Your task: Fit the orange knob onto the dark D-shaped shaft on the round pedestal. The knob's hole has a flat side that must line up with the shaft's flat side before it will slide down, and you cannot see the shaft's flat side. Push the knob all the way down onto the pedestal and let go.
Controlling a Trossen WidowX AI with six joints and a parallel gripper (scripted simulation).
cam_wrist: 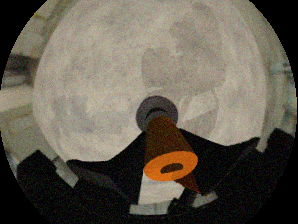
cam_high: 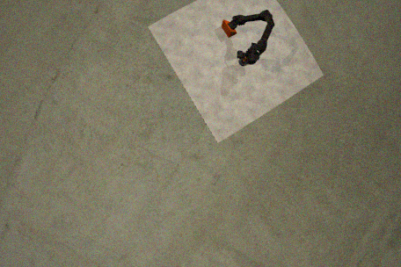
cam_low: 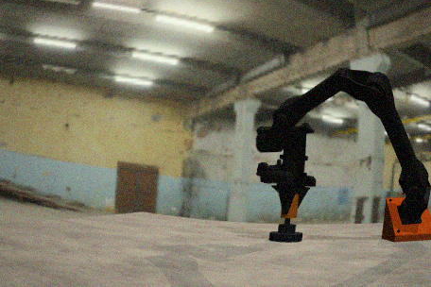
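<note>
My gripper tip is now 2 cm below the orange knob. Round my gripper tip: round dark pedestal 4 cm below.
</note>
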